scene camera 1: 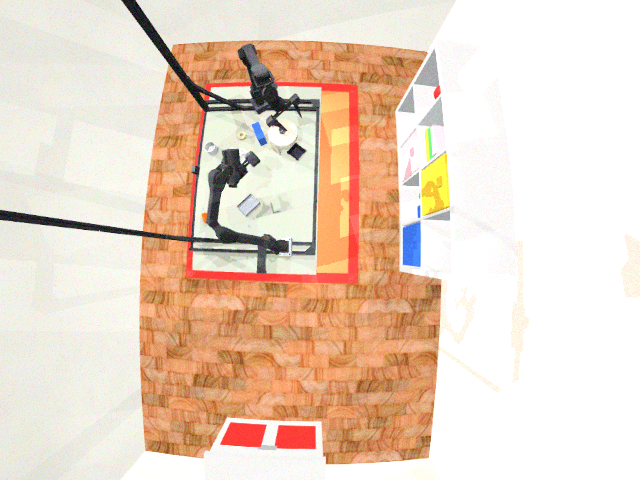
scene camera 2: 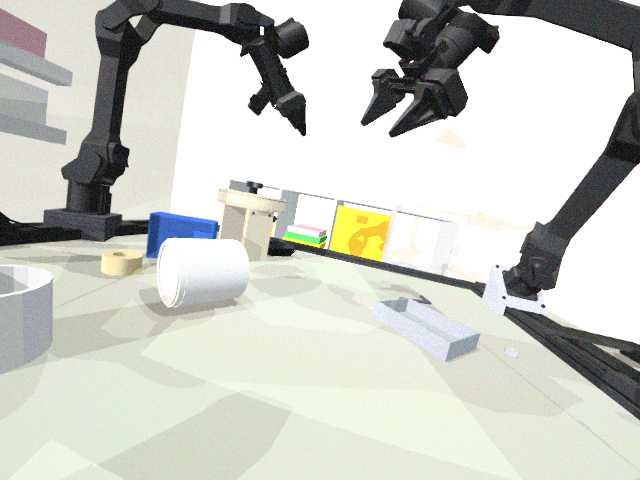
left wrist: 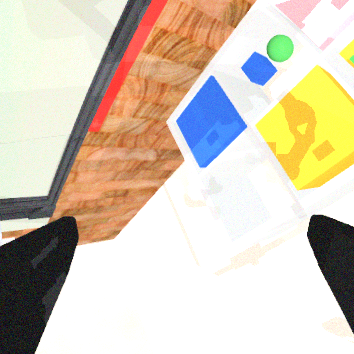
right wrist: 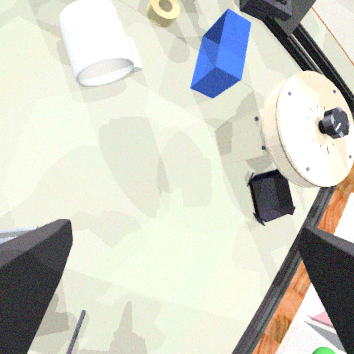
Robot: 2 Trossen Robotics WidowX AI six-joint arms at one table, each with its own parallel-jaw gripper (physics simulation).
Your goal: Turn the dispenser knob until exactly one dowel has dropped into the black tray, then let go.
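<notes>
The round cream dispenser stands upright, with a black knob on its top. The black tray sits beside the dispenser's foot. No dowel shows in it in the right wrist view. My left gripper is open and empty, high above the dispenser. It touches neither dispenser nor knob. My right gripper is open and empty, high over the table, apart from the dispenser.
A blue box stands next to the dispenser. A tan ring, a white mug on its side, a shallow grey tray and a thin grey rod lie on the table.
</notes>
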